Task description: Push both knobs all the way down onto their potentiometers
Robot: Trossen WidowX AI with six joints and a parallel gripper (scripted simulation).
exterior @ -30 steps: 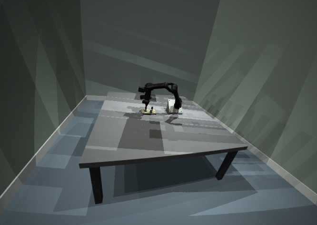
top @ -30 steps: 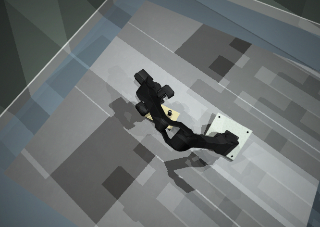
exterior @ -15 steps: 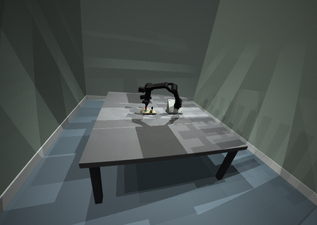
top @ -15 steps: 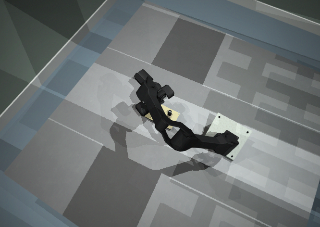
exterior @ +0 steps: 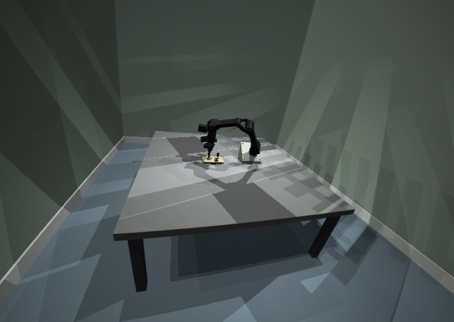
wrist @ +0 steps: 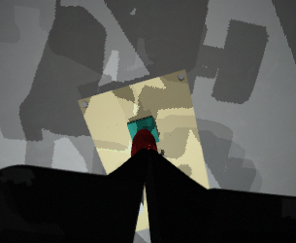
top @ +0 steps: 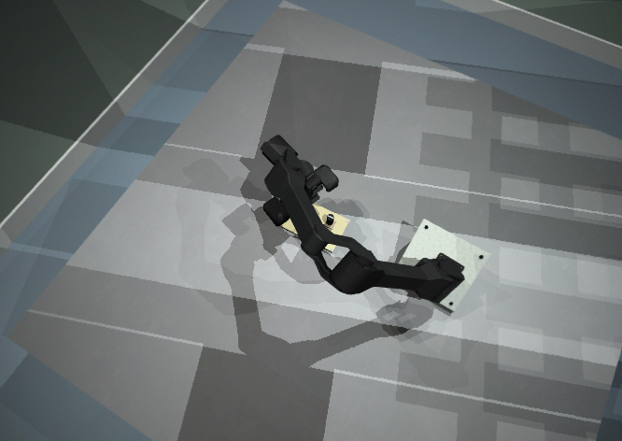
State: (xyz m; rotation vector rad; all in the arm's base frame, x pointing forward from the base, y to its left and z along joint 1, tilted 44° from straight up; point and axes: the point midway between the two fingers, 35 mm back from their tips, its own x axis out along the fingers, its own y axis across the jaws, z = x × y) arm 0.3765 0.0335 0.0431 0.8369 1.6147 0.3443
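My gripper tip is 1 cm above the red knob. The rest, counted from my gripper tip: black knob: 7 cm behind, 2 cm to the right, 1 cm below.
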